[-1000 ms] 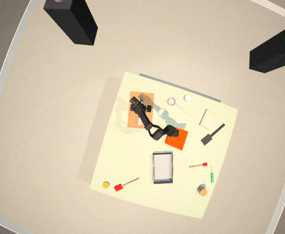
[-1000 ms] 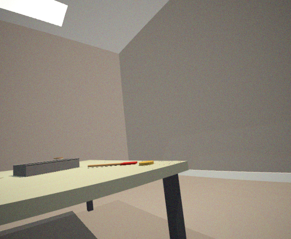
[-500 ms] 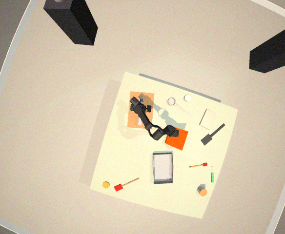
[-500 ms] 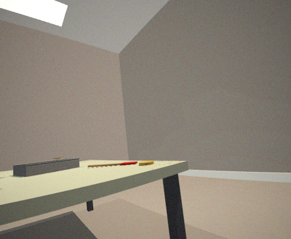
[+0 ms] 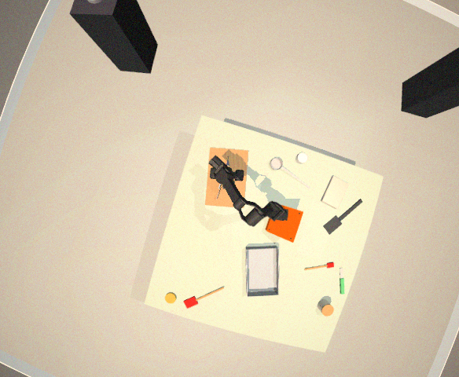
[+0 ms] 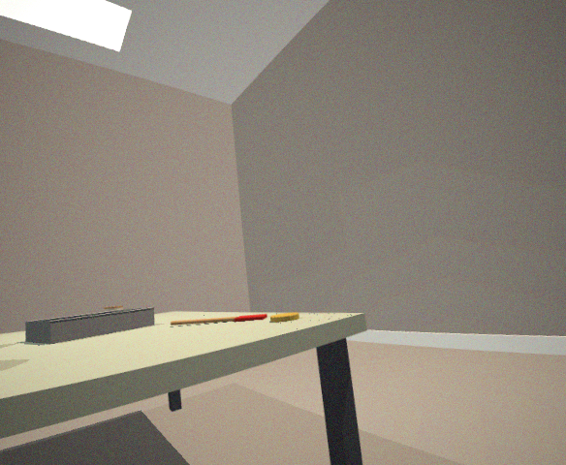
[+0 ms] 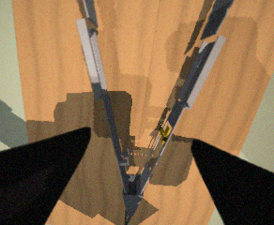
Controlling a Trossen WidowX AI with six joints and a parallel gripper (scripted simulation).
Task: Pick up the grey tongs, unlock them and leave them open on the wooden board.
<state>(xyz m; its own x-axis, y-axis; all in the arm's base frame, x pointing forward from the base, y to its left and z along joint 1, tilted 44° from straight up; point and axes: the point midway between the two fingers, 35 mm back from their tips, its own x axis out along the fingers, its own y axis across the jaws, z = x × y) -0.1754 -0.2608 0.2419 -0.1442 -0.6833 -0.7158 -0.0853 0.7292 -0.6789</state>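
Now: gripper tip 1 cm short of the wooden board and 4 cm above it. Also, from my gripper tip: white block: 1 cm behind, 71 cm to the left, 3 cm below; then roasting tin: 55 cm ahead, 31 cm to the left, 2 cm below; then white disc: 19 cm behind, 45 cm to the left, 3 cm below.
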